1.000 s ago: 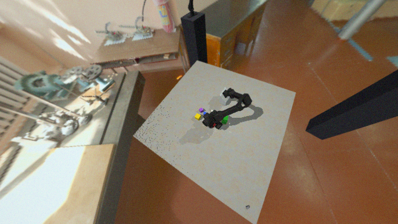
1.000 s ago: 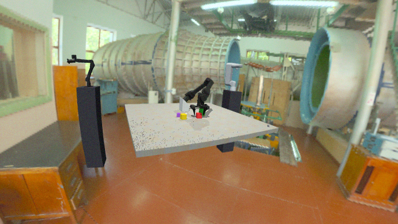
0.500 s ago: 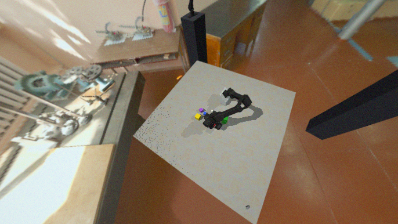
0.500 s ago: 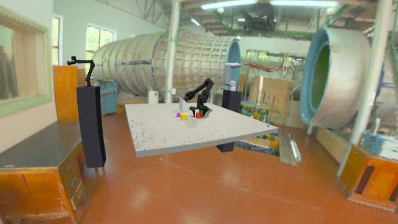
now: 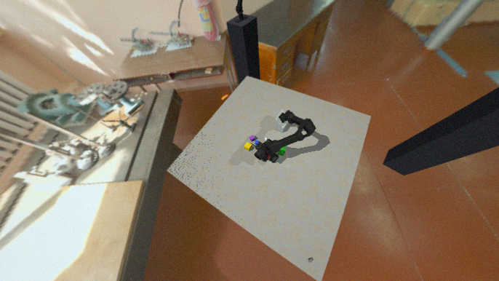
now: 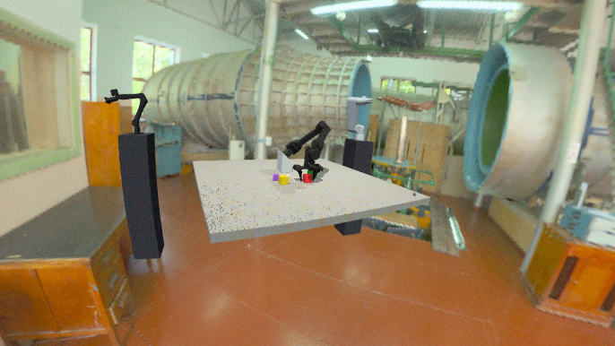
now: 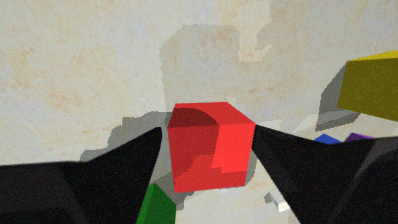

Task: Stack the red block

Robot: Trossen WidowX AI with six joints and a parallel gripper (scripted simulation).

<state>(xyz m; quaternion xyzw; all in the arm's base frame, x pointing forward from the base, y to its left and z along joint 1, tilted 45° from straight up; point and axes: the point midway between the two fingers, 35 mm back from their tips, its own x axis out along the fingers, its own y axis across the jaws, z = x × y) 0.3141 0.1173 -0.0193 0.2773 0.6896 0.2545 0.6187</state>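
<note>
The blue block lies 5 cm behind my gripper tip, 14 cm to the right of it and 1 cm above it. Also, from my gripper tip: small white piece: 12 cm behind, 10 cm to the right; then yellow block: 3 cm ahead, 17 cm to the right, 2 cm above; then red block: 2 cm above.
</note>
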